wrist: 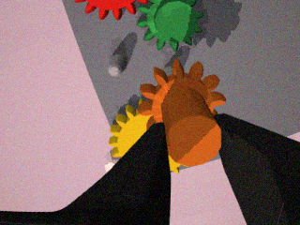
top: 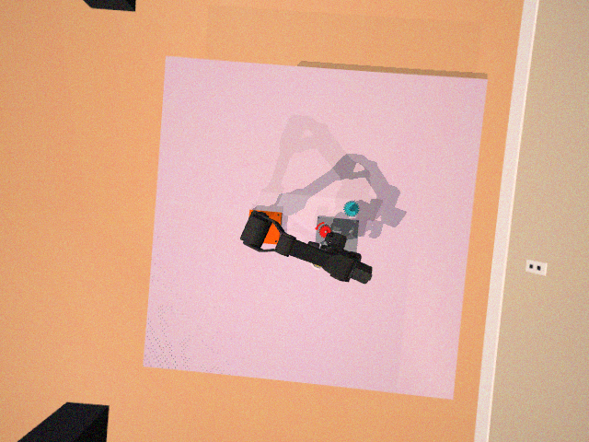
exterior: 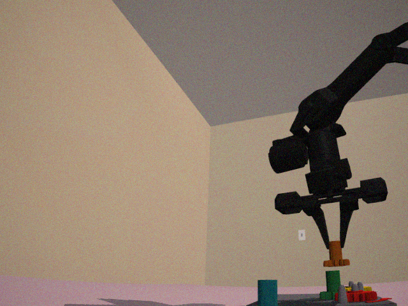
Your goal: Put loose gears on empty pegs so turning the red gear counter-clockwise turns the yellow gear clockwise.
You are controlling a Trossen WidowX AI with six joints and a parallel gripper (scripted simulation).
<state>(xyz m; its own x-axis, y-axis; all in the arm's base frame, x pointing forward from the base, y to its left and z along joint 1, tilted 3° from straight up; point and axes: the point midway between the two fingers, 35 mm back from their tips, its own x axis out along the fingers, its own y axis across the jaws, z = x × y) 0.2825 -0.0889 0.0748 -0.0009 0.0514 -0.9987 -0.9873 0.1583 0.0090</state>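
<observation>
Right now my gripper tip is 10 mm short of the green gear, 40 mm to the right of it and 60 mm above it. Also, from my gripper tip: red gear: 20 mm behind, 70 mm to the left, 70 mm below; orange gear: 10 mm below; grey board: 30 mm ahead, 30 mm to the left, 80 mm below.
</observation>
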